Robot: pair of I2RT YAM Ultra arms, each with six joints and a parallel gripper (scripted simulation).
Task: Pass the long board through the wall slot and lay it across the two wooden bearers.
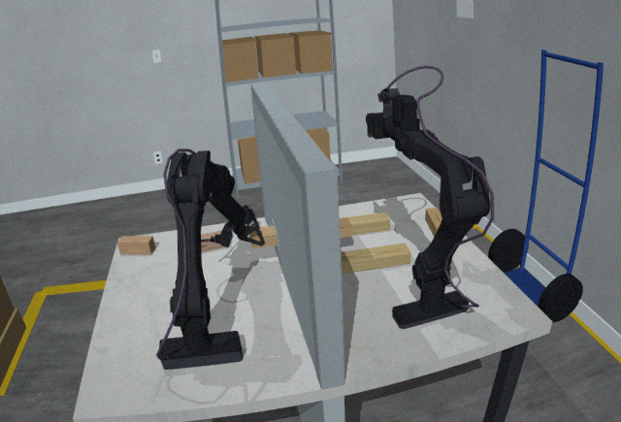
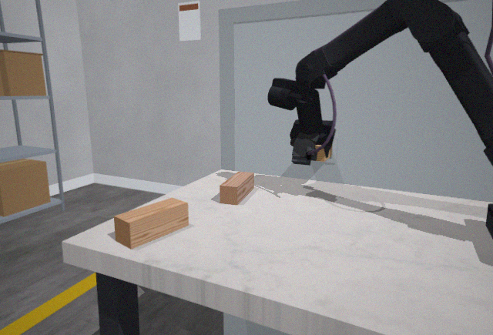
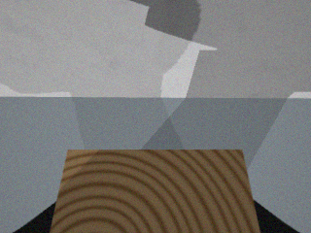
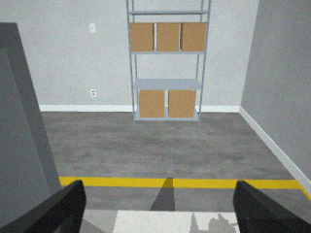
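The long board lies 20 mm ahead of my right hand, 250 mm to the left of it and 340 mm below it.
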